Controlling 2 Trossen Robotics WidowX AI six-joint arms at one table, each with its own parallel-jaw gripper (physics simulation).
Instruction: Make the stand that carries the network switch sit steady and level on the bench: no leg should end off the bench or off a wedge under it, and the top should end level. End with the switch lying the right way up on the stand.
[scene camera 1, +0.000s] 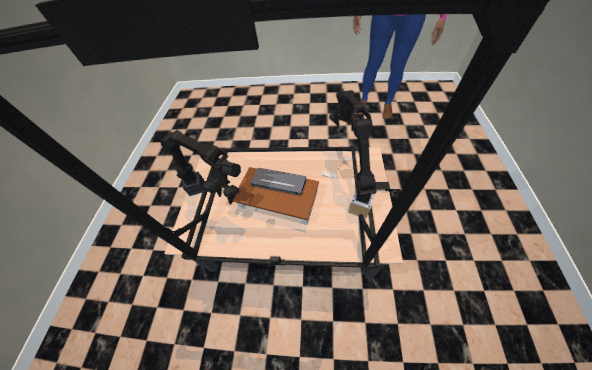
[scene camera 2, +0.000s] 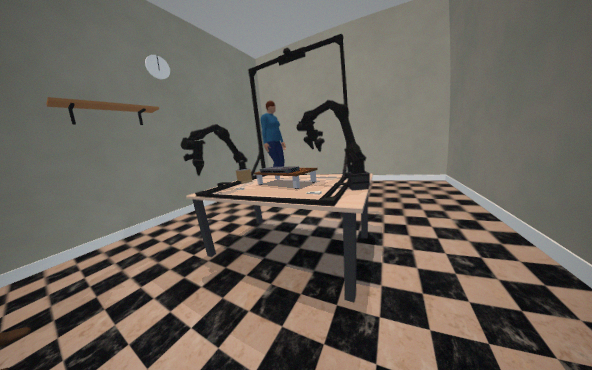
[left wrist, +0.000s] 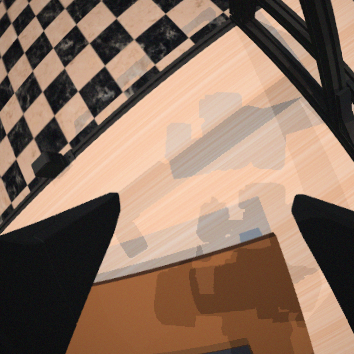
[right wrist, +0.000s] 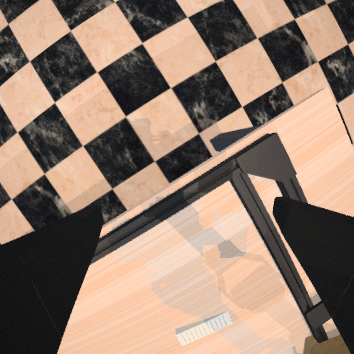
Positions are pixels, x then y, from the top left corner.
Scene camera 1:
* brown stand: 299, 206
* dark grey network switch: 286, 182, on the brown stand
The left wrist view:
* left gripper: 207, 201
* brown stand: 243, 291
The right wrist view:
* right gripper: 189, 209
